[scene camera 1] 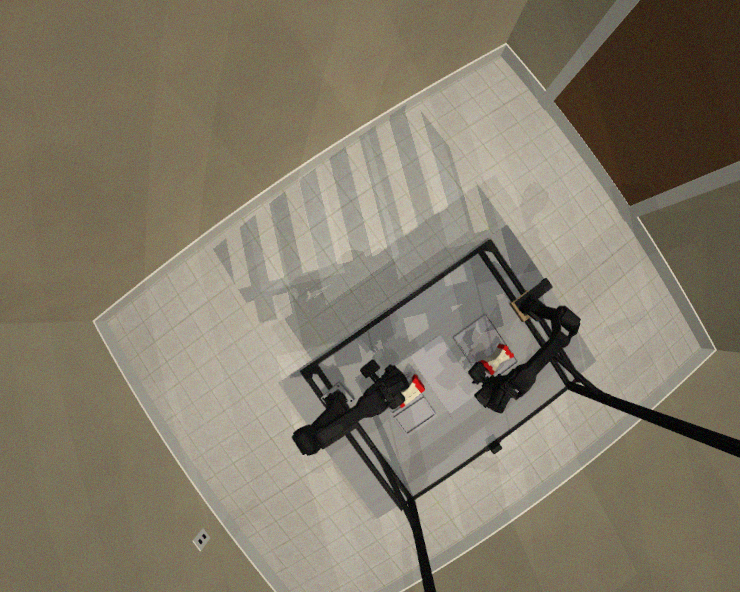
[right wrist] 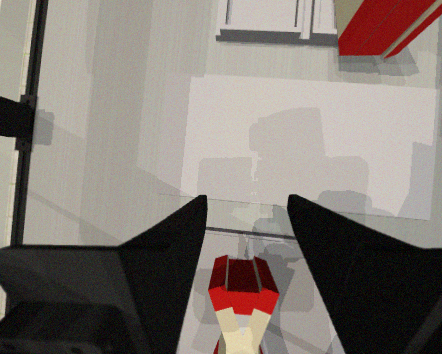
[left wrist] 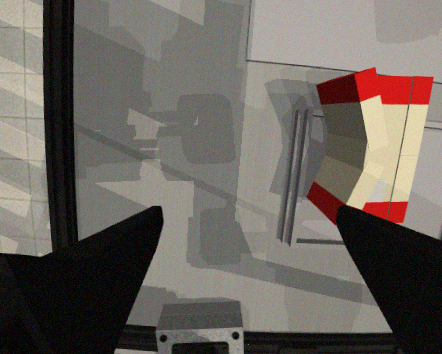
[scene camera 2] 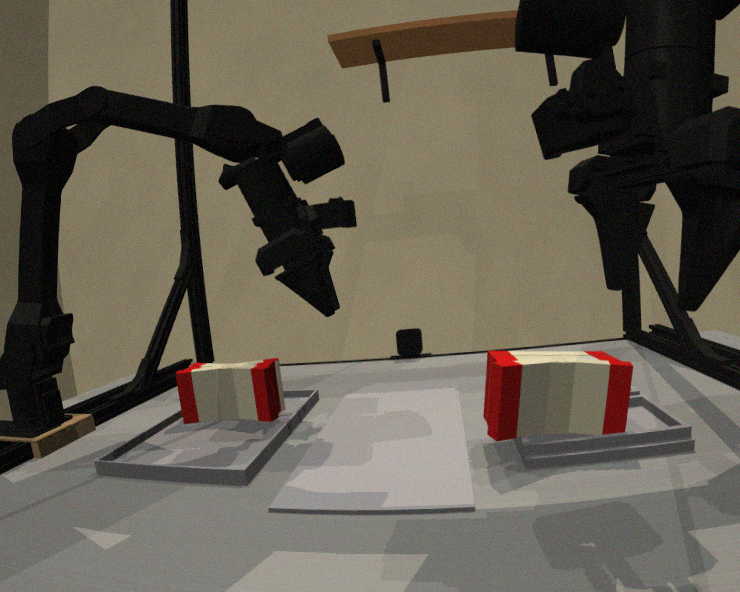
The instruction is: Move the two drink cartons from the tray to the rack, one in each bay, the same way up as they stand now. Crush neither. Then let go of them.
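Frame: origin at the left arm's base, x left, y up, z ahead, level; centimetres.
Seen in the pictures: left gripper, between the fingertips: (left wrist: 249,214) (scene camera 2: 645,299); right gripper, between the fingertips: (scene camera 1: 476,387) (right wrist: 247,201) (scene camera 2: 334,312); left arm's base, origin of its link: (scene camera 1: 337,399); right arm's base, origin of its link: (scene camera 1: 526,305) (scene camera 2: 39,425).
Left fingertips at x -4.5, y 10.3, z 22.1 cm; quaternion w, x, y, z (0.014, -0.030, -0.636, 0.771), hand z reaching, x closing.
Pixels of each thing's top centre, then the offset from my left fingertips to it. Level surfaces: height alone.
- red-and-cream carton, centre of its top: (scene camera 2: 227,365) (scene camera 1: 499,360) dz +38.6, dx -27.0, dy -7.4 cm
- grey tray, centre of its top: (scene camera 2: 222,420) (right wrist: 280,312) (scene camera 1: 486,350) dz +38.5, dx -22.2, dy -13.1 cm
- grey rack, centre of its top: (scene camera 2: 575,399) (left wrist: 387,187) (scene camera 1: 407,406) dz -2.3, dx -17.5, dy -12.7 cm
- flat pale mat, height of its surface: dy -14.3 cm
One red-and-cream carton (scene camera 1: 498,358) (scene camera 2: 225,391) (right wrist: 243,302) stands upright in the grey tray (scene camera 1: 469,326) (scene camera 2: 172,474). The other carton (scene camera 1: 412,391) (scene camera 2: 558,398) (left wrist: 345,135) (right wrist: 372,30) stands upright at the grey rack (scene camera 1: 421,423) (scene camera 2: 648,450) (left wrist: 285,200) (right wrist: 260,35), one end past the rack's corner in scene camera 2; its seat in the bay is hidden. My left gripper (scene camera 2: 651,297) (left wrist: 249,214) is open and empty, above and beside the rack carton. My right gripper (scene camera 2: 331,308) (right wrist: 247,201) is partly open and empty, above the table, to the right of the tray carton in scene camera 2.
A flat pale mat (scene camera 2: 394,450) (left wrist: 400,30) (right wrist: 300,130) lies between tray and rack. A small black box (scene camera 2: 409,342) stands at the back edge. A brown shelf (scene camera 2: 432,37) hangs on the wall. Black frame bars edge the table; a metal bracket (left wrist: 200,317) shows low in the left wrist view.
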